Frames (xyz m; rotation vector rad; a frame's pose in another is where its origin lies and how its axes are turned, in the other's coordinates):
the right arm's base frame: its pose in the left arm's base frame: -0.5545 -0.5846 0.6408 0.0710 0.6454 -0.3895
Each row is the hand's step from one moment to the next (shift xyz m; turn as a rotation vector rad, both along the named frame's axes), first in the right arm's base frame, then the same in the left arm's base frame.
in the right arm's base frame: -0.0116 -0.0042 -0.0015 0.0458 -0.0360 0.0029
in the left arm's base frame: -0.0109 0.0002 0.0060 0.0216 -0.0490 -0.0231
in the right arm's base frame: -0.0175 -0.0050 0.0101 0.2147 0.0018 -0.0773
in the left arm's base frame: -0.0089 -0.0007 0.0188 0.1130 -0.0553 -0.1904
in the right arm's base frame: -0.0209 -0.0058 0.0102 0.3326 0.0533 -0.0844
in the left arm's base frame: -0.0116 -0.0003 0.0210 0.2142 -0.0454 -0.2695
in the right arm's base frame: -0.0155 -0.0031 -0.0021 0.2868 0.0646 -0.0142
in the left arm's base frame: -0.0137 0.0027 0.0078 0.2252 -0.0327 -0.1866
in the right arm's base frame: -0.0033 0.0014 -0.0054 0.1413 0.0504 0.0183
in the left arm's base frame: -0.0050 0.0034 -0.0024 0.1324 -0.0036 -0.0728
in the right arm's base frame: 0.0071 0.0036 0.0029 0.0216 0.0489 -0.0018
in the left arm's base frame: 0.0082 0.0004 -0.0021 0.0331 0.0384 -0.0171
